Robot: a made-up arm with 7 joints.
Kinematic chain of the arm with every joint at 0, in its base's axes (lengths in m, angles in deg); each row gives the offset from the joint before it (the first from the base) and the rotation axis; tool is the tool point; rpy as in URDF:
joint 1: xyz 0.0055 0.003 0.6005 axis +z
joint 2: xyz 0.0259 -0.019 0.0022 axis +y
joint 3: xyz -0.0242 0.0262 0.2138 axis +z
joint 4: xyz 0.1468 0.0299 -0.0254 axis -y
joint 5: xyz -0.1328 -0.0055 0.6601 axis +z
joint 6: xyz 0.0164 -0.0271 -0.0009 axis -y
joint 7: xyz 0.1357 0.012 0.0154 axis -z
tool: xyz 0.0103 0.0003 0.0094 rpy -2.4 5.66 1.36
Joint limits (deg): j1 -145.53..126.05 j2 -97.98..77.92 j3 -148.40..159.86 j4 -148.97..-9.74 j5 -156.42..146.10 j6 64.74..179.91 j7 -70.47..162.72
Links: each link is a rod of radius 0.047 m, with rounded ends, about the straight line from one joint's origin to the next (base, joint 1, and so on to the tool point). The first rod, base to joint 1, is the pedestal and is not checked.
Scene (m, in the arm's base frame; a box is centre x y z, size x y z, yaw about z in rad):
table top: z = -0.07
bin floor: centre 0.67 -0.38 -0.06 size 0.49 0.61 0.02 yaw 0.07
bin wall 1: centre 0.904 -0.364 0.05 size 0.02 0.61 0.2 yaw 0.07
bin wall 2: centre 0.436 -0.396 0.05 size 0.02 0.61 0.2 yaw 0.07
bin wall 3: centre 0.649 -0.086 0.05 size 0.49 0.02 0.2 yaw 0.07
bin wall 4: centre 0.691 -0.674 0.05 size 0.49 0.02 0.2 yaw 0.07
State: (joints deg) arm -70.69 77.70 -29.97 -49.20 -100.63 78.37 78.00
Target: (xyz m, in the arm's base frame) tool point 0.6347 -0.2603 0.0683
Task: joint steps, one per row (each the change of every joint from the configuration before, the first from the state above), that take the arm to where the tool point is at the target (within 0.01 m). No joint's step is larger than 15 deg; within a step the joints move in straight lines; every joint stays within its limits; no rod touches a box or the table.
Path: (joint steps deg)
1: 4.05 -13.13 9.32 -1.54 8.66 6.37 2.62
2: 4.05 -13.13 9.31 -1.53 8.65 6.38 2.62
3: 4.05 -13.12 9.32 -1.54 8.66 6.37 2.61
4: 2.71 1.03 3.08 -14.71 -10.83 10.76 -1.35
5: 2.71 1.03 3.08 -14.71 -10.82 10.76 -1.36
6: 2.71 1.04 3.08 -14.71 -10.82 10.75 -1.36
7: 2.71 1.03 3.08 -14.72 -10.83 10.76 -1.36

